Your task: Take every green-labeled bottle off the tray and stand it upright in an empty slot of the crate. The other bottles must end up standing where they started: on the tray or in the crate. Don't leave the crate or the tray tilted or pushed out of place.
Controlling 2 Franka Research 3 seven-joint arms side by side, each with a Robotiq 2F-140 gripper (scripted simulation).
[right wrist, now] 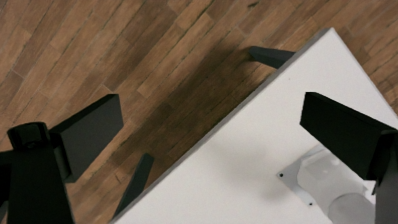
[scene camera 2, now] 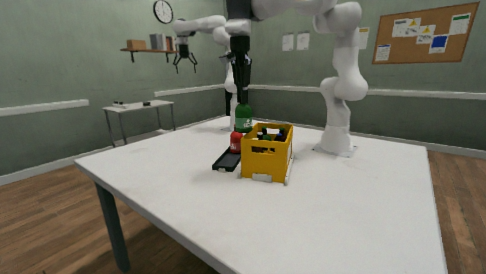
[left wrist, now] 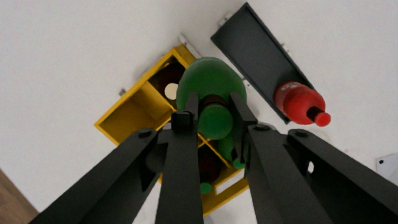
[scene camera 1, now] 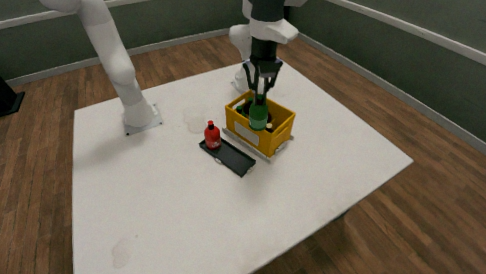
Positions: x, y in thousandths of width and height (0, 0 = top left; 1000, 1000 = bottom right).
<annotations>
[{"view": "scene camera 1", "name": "my left gripper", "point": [534, 378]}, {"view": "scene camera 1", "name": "yellow crate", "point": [544, 516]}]
</annotations>
